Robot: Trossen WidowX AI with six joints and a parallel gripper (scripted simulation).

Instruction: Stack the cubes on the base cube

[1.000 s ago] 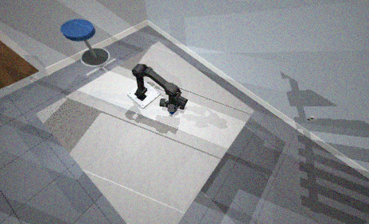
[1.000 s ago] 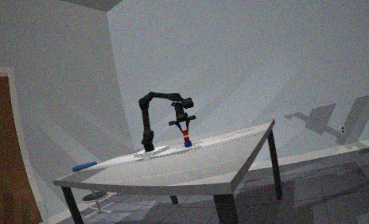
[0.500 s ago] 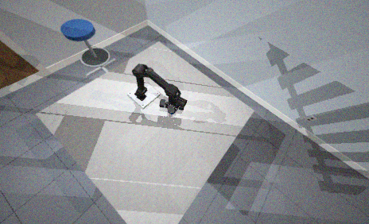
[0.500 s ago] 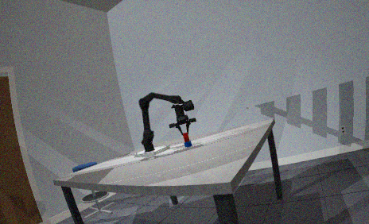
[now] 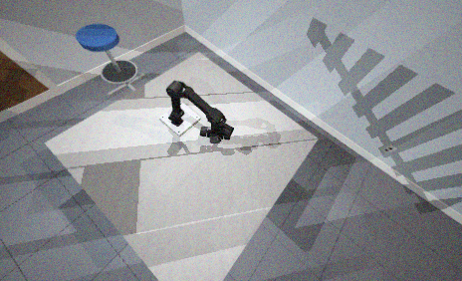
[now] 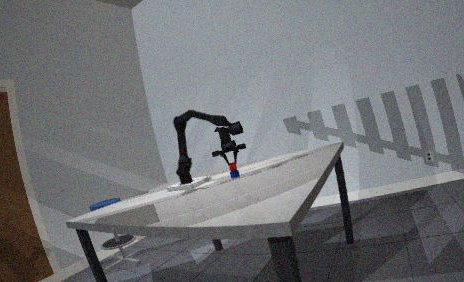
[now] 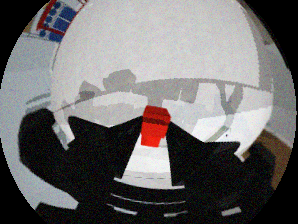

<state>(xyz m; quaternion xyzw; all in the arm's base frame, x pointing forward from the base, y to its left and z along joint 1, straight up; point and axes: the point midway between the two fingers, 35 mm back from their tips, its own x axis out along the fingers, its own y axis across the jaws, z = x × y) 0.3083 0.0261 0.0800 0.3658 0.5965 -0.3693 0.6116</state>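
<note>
The blue base cube is 5 cm below my gripper tip, 2 cm to the left of it and 1 cm behind it. The rest, counted from my gripper tip: red cube (right at my gripper tip).
</note>
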